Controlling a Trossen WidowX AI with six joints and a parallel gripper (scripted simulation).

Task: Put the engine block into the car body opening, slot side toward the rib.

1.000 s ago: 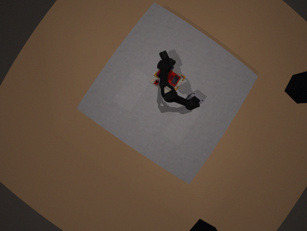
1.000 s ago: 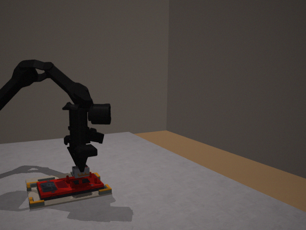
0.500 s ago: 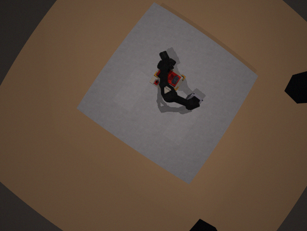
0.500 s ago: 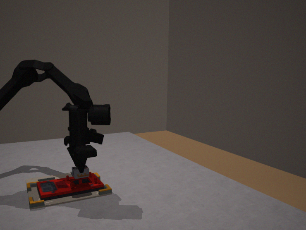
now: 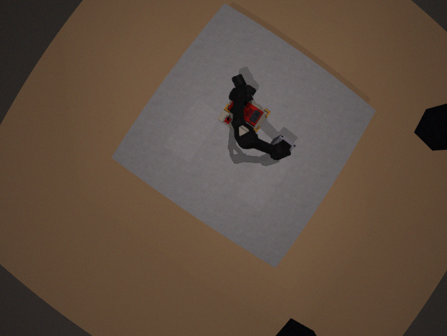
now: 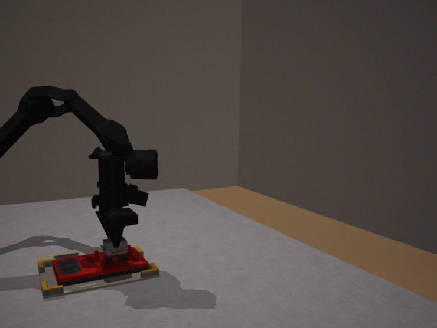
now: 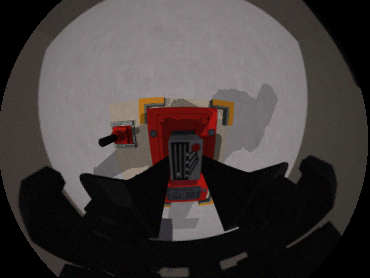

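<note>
Now: the grey engine block 1 cm below my gripper tip.
</note>
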